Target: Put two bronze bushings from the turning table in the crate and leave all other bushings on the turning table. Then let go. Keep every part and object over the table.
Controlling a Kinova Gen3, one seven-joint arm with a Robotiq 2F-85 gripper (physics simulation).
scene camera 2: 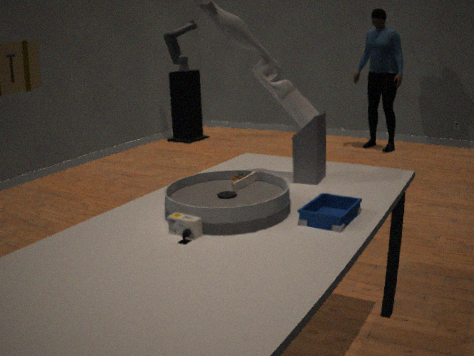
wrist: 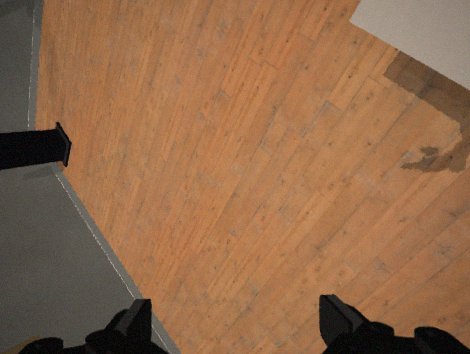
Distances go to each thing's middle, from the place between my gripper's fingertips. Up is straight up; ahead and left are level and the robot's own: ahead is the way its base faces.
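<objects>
The blue crate (scene camera 2: pixel 331 212) is a good way ahead of my hand, and it's also far to the left of my hand and well below it.
</objects>
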